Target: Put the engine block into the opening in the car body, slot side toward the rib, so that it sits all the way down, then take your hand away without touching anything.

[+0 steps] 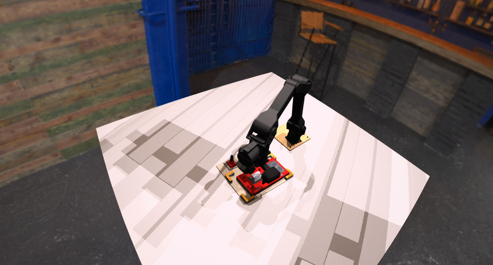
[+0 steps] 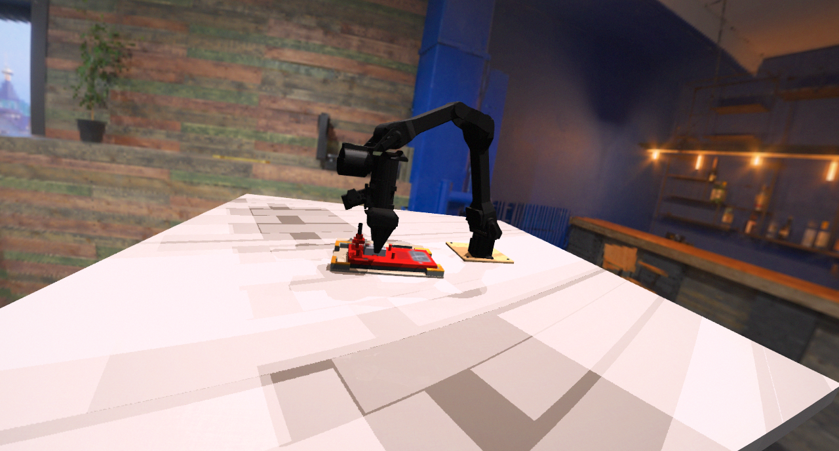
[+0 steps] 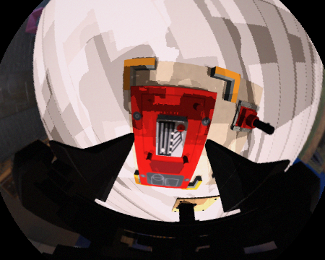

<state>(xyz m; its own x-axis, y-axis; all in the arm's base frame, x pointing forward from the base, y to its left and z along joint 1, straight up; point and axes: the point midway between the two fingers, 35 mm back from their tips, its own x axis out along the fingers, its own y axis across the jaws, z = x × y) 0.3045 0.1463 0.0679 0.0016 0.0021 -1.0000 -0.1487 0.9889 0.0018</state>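
Right now the grey finned engine block is 2 cm below my gripper tip. From my gripper tip the other things lie so: black upright peg (5 cm ahead, 12 cm to the right, 1 cm below).
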